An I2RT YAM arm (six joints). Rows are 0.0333 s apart.
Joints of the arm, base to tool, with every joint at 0 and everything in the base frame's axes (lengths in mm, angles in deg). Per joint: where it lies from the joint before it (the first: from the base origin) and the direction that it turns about. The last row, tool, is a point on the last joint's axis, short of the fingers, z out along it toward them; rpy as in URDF.
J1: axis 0 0 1 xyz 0 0 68
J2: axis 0 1 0 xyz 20 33.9 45.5
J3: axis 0 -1 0 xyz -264 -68.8 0
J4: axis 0 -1 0 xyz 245 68.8 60
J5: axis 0 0 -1 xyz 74 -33.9 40.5
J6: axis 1 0 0 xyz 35.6 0 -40.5
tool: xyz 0 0 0 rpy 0 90 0
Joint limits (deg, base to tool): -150..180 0..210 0..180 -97..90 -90..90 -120..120
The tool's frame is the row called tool.
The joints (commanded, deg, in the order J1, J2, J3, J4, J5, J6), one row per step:
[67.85 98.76 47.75 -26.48 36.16 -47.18]
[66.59 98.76 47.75 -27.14 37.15 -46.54]
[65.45 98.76 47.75 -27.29 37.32 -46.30]
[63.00 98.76 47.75 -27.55 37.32 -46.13]
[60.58 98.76 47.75 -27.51 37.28 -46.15]
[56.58 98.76 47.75 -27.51 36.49 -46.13]
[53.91 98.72 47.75 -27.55 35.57 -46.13]
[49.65 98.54 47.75 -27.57 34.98 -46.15]
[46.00 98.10 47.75 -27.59 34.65 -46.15]
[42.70 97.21 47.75 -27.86 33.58 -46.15]
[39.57 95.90 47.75 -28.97 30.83 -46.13]
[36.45 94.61 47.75 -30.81 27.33 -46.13]
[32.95 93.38 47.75 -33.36 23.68 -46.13]
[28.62 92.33 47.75 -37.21 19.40 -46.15]
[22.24 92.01 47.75 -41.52 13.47 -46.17]
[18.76 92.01 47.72 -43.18 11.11 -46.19]
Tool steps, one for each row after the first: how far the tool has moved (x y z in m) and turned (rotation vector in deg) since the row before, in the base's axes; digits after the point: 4 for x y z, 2 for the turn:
[0.0055 -0.0042 0.0001 -0.59 -0.68 -1.97]
[0.0049 -0.0030 0.0000 -0.06 -0.11 -1.36]
[0.0102 -0.0065 -0.0001 -0.13 0.09 -2.58]
[0.0101 -0.0063 0.0000 0.04 0.02 -2.40]
[0.0157 -0.0113 -0.0003 0.42 0.66 -3.86]
[0.0098 -0.0080 -0.0002 0.51 0.74 -2.49]
[0.0152 -0.0140 0.0006 0.47 0.36 -4.13]
[0.0122 -0.0129 0.0019 0.53 -0.04 -3.58]
[0.0097 -0.0124 0.0036 1.18 0.29 -3.07]
[0.0067 -0.0125 0.0046 2.16 1.61 -2.54]
[0.0046 -0.0131 0.0040 2.35 2.54 -2.36]
[0.0035 -0.0154 0.0035 2.19 3.12 -2.76]
[0.0018 -0.0195 0.0024 2.19 4.57 -3.59]
[0.0025 -0.0268 -0.0006 3.61 6.14 -5.71]
[0.0014 -0.0143 -0.0006 1.61 2.41 -3.32]

